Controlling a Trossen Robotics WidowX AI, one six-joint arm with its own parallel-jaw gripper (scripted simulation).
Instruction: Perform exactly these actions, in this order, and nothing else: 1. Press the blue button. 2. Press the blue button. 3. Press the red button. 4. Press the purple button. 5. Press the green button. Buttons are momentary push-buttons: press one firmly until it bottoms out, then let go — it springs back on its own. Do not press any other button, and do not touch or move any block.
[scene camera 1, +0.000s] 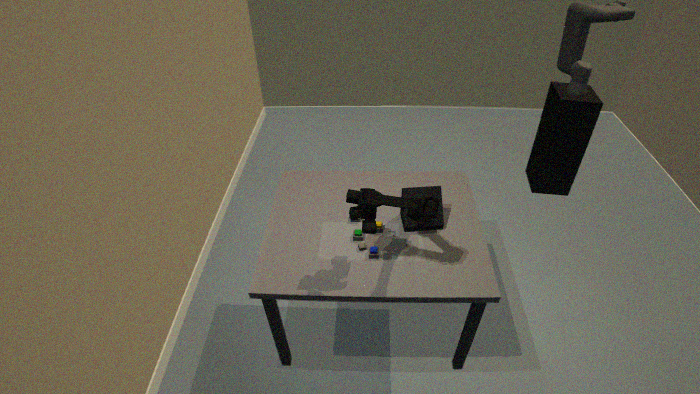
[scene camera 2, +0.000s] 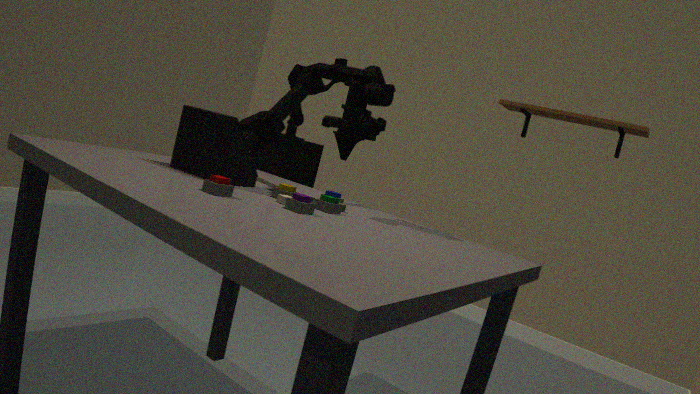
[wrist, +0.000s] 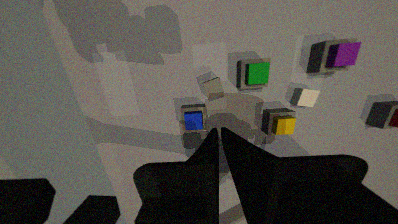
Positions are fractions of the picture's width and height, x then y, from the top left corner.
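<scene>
Shut and holding nothing, the gripper appears at (scene camera 2: 0.49, 0.41), and the wrist view has the same gripper (wrist: 0.55, 0.59) in frame too.
</scene>
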